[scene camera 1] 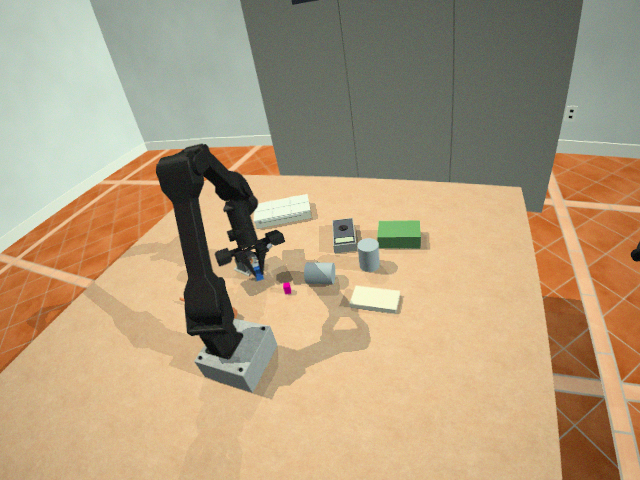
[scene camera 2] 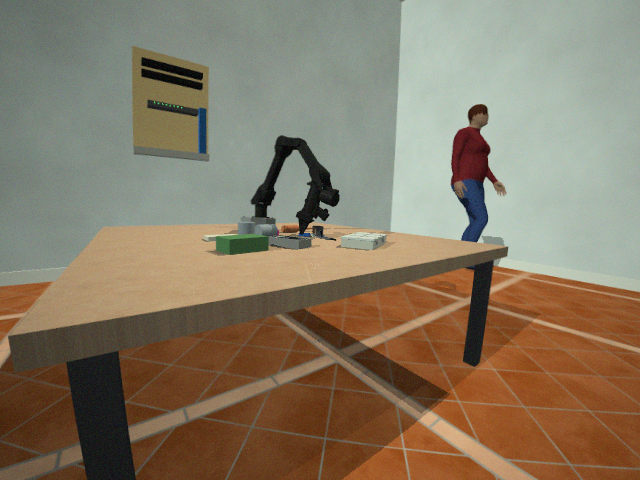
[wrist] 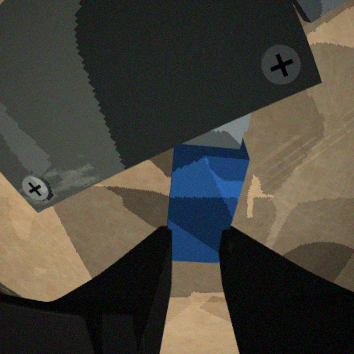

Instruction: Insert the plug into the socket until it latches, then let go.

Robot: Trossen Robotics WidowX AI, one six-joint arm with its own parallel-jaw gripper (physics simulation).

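Where they show: gripper, fingertip midpoint: (scene camera 1: pixel 259 275) (scene camera 2: pixel 301 233) (wrist: pixel 195 237); arm's base, link origin: (scene camera 1: pixel 224 343) (scene camera 2: pixel 260 217).
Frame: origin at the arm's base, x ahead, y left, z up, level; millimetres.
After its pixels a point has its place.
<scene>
The blue plug (scene camera 1: pixel 259 276) {x 254, y 63, z -52 mm} (scene camera 2: pixel 305 235) {x 283, y 74, z -59 mm} (wrist: pixel 202 205) {x 274, y 80, z -51 mm} lies low at the table, its pale grey end toward the socket housing. The dark grey socket housing (scene camera 2: pixel 317 231) {x 317, y 111, z -40 mm} (wrist: pixel 185 75), with cross-head screws, fills the upper left of the wrist view and hides the far end of the plug. Whether the plug's end is inside the socket cannot be told. My gripper (scene camera 1: pixel 258 273) {x 260, y 68, z -55 mm} (scene camera 2: pixel 303 231) {x 260, y 68, z -55 mm} (wrist: pixel 195 237) {x 260, y 68, z -55 mm} points down and is shut on the blue plug, one black finger on each side of its near end. In scene camera 1 the arm and fingers hide most of the housing.
A magenta cube (scene camera 1: pixel 286 288) {x 220, y -37, z -44 mm}, a lying grey cylinder (scene camera 1: pixel 319 273) {x 265, y -115, z -19 mm} and an upright one (scene camera 1: pixel 368 255) {x 340, y -223, z -7 mm} are right of the gripper. Farther off are a cream block (scene camera 1: pixel 375 299) {x 234, y -263, z -49 mm}, a green block (scene camera 1: pixel 399 234) {x 461, y -281, z -24 mm} (scene camera 2: pixel 241 243) {x 531, y -294, z -37 mm}, a grey device (scene camera 1: pixel 344 235) {x 452, y -121, z -39 mm} and a white box (scene camera 1: pixel 282 210) {x 544, y 122, z -30 mm} (scene camera 2: pixel 362 240) {x 625, y 60, z -37 mm}.
</scene>
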